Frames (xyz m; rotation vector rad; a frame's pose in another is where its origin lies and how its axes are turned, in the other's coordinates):
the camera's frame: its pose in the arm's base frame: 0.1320 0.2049 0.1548 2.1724 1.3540 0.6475
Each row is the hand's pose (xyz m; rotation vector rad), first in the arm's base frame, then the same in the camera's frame.
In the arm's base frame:
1: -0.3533 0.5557 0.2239 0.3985 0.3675 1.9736
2: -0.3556 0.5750 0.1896 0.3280 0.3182 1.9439
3: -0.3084 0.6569 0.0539 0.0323 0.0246 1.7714
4: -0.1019 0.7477 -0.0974 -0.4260 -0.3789 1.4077
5: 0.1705 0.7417 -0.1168 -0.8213 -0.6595 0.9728
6: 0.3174 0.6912 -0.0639 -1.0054 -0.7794 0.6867
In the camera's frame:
1: 0.1373 -0.4180 -0.4120 -1.7790 0.9445 0.0975
2: 0.1494 -0.4486 -0.3903 -1.8631 0.9255 0.0870
3: 0.2245 -0.5339 -0.2702 -2.2786 0.7801 0.1037
4: 0.3684 -0.5250 -0.0399 -2.9214 0.4502 0.0799
5: 0.4676 -0.3513 0.1461 2.8254 0.0135 0.0419
6: 0.4864 -0.1996 0.2056 2.5501 0.2710 0.1192

